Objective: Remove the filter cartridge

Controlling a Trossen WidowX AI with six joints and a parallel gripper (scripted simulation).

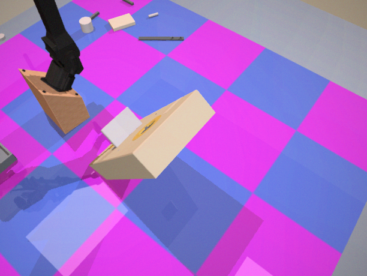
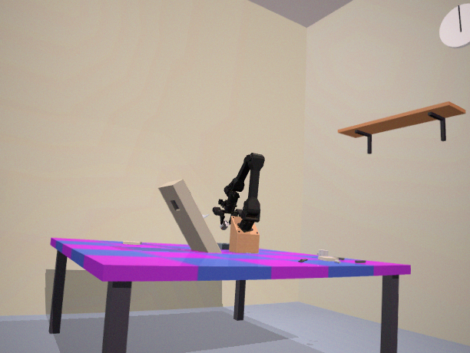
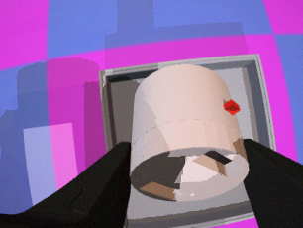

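The grey tray is 20 mm behind my gripper tip and 130 mm below it. From my gripper tip the other things lie so: round filter cartridge right at my gripper tip; then service panel 390 mm ahead, 240 mm to the left, 20 mm above.
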